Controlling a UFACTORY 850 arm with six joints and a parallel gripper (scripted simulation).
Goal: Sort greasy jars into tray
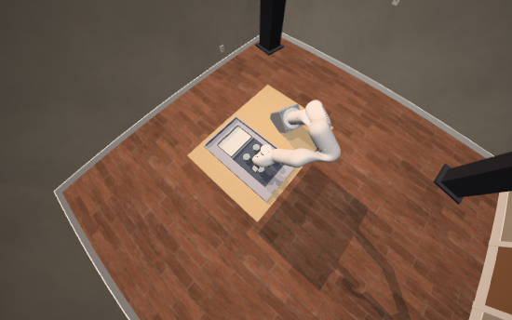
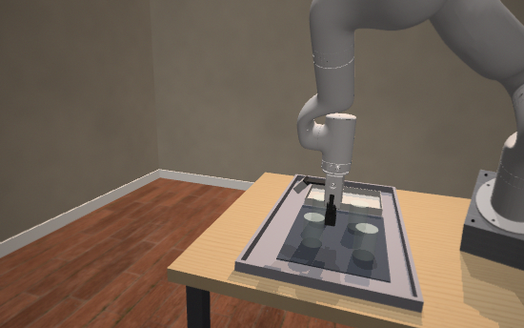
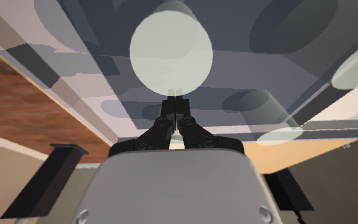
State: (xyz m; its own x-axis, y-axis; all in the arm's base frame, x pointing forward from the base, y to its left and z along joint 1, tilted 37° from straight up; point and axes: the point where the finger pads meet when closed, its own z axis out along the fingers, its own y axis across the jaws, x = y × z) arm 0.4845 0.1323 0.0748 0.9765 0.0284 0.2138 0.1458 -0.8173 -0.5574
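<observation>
The dark drying mat is 90 mm below my hand, 80 mm to the right of it and 10 mm behind it. The rest, counted from my hand: cream tray 400 mm to the right, 90 mm below, 40 mm ahead.
</observation>
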